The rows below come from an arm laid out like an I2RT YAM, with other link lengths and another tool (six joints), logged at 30 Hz.
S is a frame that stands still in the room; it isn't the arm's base.
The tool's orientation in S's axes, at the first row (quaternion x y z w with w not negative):
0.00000 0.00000 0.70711 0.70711
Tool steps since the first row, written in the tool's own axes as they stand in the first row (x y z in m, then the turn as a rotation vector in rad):
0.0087 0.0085 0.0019 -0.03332 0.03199 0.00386
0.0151 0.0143 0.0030 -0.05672 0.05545 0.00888
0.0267 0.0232 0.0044 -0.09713 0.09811 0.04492
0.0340 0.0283 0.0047 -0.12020 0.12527 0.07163
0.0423 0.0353 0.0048 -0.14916 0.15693 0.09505
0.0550 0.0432 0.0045 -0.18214 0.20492 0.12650
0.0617 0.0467 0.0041 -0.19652 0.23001 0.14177
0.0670 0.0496 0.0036 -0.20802 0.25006 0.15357
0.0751 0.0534 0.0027 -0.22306 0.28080 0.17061
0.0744 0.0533 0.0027 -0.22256 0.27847 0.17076
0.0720 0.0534 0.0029 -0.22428 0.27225 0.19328
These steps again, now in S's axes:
-0.0085 0.0087 0.0019 -0.03199 -0.03332 0.00386
-0.0143 0.0151 0.0030 -0.05545 -0.05672 0.00888
-0.0232 0.0267 0.0044 -0.09811 -0.09713 0.04492
-0.0283 0.0340 0.0047 -0.12527 -0.12020 0.07163
-0.0353 0.0423 0.0048 -0.15693 -0.14916 0.09505
-0.0432 0.0550 0.0045 -0.20492 -0.18214 0.12650
-0.0467 0.0617 0.0041 -0.23001 -0.19652 0.14177
-0.0496 0.0670 0.0036 -0.25006 -0.20802 0.15357
-0.0534 0.0751 0.0027 -0.28080 -0.22306 0.17061
-0.0533 0.0744 0.0027 -0.27847 -0.22256 0.17076
-0.0534 0.0720 0.0029 -0.27225 -0.22428 0.19328

